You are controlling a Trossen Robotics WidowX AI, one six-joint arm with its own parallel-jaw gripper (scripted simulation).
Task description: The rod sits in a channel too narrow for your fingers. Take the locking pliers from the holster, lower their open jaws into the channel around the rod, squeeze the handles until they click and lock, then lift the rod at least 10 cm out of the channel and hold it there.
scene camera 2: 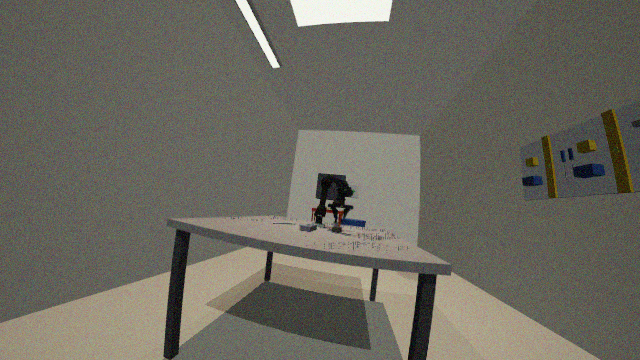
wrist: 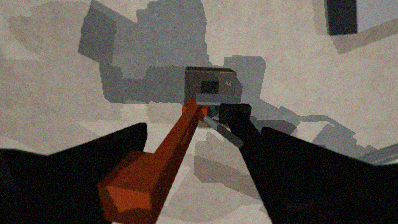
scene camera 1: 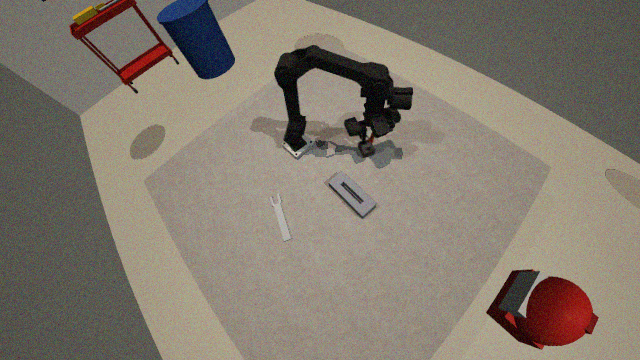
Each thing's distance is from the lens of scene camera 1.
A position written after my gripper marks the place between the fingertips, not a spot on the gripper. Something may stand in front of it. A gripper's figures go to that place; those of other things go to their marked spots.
my gripper [scene camera 1: 370, 135]: 0.81 m
grey channel block [scene camera 1: 367, 204]: 0.75 m
